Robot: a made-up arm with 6 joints. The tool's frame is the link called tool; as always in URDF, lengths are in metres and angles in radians.
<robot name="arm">
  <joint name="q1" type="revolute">
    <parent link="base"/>
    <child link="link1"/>
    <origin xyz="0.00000 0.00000 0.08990" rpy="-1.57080 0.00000 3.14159"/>
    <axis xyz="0 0 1"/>
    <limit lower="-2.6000" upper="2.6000"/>
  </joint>
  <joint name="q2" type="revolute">
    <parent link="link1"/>
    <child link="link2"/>
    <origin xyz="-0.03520 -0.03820 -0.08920" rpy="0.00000 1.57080 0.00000"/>
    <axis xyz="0 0 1"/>
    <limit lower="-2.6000" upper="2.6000"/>
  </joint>
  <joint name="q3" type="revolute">
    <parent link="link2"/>
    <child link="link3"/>
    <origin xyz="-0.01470 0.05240 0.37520" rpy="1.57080 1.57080 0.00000"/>
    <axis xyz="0 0 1"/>
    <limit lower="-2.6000" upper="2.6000"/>
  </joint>
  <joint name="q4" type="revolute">
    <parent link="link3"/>
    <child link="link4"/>
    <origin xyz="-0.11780 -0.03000 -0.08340" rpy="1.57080 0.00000 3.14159"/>
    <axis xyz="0 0 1"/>
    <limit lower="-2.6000" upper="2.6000"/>
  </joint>
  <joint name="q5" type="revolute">
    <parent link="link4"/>
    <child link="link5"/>
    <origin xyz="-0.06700 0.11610 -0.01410" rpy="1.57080 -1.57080 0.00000"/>
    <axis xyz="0 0 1"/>
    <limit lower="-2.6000" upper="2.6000"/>
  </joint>
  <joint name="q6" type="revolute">
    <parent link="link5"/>
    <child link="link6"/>
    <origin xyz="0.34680 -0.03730 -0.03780" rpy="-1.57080 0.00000 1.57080"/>
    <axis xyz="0 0 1"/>
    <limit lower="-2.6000" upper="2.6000"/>
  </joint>
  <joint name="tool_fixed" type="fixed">
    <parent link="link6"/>
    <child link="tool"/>
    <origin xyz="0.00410 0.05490 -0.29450" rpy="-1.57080 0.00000 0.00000"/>
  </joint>
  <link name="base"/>
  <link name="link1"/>
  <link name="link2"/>
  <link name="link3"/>
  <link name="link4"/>
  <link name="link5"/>
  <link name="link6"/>
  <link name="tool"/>
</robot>
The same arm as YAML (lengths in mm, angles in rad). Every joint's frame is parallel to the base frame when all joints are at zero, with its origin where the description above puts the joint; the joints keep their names.
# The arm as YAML. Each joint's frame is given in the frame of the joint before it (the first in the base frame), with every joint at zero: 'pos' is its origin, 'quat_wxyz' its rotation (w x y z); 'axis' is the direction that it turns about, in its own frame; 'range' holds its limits. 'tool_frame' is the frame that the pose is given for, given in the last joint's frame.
length_unit: mm
angle_unit: rad
joints:
  - joint: q1
    pos: [0.0, 0.0, 89.9]
    quat_wxyz: [1.0, 0.0, 0.0, 0.0]
    axis: [0.0, -1.0, 0.0]
    range: [-2.6, 2.6]
  - joint: q2
    pos: [35.2, 89.2, 38.2]
    quat_wxyz: [1.0, 0.0, 0.0, 0.0]
    axis: [-1.0, 0.0, 0.0]
    range: [-2.6, 2.6]
  - joint: q3
    pos: [-375.2, -14.7, -52.4]
    quat_wxyz: [1.0, 0.0, 0.0, 0.0]
    axis: [0.0, 0.0, 1.0]
    range: [-2.6, 2.6]
  - joint: q4
    pos: [-117.8, -30.0, -83.4]
    quat_wxyz: [1.0, 0.0, 0.0, 0.0]
    axis: [0.0, 1.0, 0.0]
    range: [-2.6, 2.6]
  - joint: q5
    pos: [67.0, -14.1, 116.1]
    quat_wxyz: [1.0, 0.0, 0.0, 0.0]
    axis: [0.0, 0.0, -1.0]
    range: [-2.6, 2.6]
  - joint: q6
    pos: [-37.3, 346.8, 37.8]
    quat_wxyz: [1.0, 0.0, 0.0, 0.0]
    axis: [0.0, -1.0, 0.0]
    range: [-2.6, 2.6]
tool_frame:
  pos: [4.1, 294.5, 54.9]
  quat_wxyz: [1.0, -0.000002, 0.000002, -0.00001]

